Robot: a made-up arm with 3 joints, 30 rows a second.
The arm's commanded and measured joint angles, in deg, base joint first. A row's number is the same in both.
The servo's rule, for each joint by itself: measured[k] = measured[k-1] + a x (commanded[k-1-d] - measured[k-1]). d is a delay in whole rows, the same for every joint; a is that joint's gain. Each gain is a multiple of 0.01, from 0.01 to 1. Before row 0 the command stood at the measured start. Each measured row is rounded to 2 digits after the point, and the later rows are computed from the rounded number. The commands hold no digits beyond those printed.
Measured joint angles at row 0:
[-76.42 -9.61 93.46]
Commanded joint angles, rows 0 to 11:
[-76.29 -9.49 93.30]
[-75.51 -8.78 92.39]
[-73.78 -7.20 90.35]
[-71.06 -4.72 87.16]
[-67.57 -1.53 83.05]
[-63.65 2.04 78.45]
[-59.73 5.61 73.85]
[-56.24 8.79 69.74]
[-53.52 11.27 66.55]
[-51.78 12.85 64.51]
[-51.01 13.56 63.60]
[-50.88 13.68 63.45]
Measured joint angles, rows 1 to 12:
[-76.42 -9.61 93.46]
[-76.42 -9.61 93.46]
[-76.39 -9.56 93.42]
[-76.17 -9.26 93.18]
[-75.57 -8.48 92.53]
[-74.44 -7.05 91.29]
[-72.72 -4.95 89.39]
[-70.45 -2.29 86.87]
[-67.77 0.71 83.88]
[-64.89 3.78 80.63]
[-62.05 6.63 77.39]
[-59.48 8.99 74.43]
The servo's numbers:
d 2
a 0.25 0.38 0.23

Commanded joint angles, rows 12 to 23:
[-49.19 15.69 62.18]
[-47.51 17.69 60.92]
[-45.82 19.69 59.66]
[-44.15 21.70 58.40]
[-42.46 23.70 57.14]
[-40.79 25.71 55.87]
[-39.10 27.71 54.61]
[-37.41 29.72 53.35]
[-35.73 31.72 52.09]
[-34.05 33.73 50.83]
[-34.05 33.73 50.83]
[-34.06 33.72 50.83]
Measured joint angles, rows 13 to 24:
[-57.36 10.73 71.94]
[-55.74 11.85 69.99]
[-54.10 13.31 68.19]
[-52.45 14.97 66.52]
[-50.79 16.76 64.94]
[-49.13 18.64 63.44]
[-47.46 20.56 61.99]
[-45.79 22.52 60.58]
[-44.12 24.49 59.21]
[-42.44 26.48 57.86]
[-40.76 28.47 56.53]
[-39.08 30.47 55.22]

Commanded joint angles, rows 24 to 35:
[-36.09 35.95 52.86]
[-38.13 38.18 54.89]
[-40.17 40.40 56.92]
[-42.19 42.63 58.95]
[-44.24 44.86 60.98]
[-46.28 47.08 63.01]
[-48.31 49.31 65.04]
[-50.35 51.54 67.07]
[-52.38 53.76 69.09]
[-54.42 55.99 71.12]
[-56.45 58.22 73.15]
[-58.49 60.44 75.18]
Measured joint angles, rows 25 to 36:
[-37.82 31.71 54.21]
[-36.88 32.47 53.43]
[-36.68 33.79 53.30]
[-37.04 35.46 53.67]
[-37.82 37.34 54.42]
[-38.91 39.35 55.46]
[-40.24 41.44 56.73]
[-41.75 43.58 58.17]
[-43.39 45.76 59.75]
[-45.13 47.96 61.43]
[-46.94 50.16 63.19]
[-48.81 52.38 65.01]

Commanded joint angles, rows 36 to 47:
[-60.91 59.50 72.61]
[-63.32 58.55 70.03]
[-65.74 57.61 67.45]
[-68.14 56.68 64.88]
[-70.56 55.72 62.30]
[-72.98 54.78 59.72]
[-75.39 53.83 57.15]
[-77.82 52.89 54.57]
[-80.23 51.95 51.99]
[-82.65 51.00 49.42]
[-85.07 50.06 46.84]
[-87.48 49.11 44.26]
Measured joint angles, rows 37 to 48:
[-50.72 54.60 66.88]
[-52.66 56.82 68.79]
[-54.72 57.84 69.67]
[-56.87 58.11 69.75]
[-59.09 57.92 69.22]
[-61.35 57.45 68.22]
[-63.65 56.79 66.86]
[-65.98 56.03 65.22]
[-68.33 55.19 63.36]
[-70.70 54.32 61.34]
[-73.08 53.42 59.19]
[-75.47 52.50 56.94]

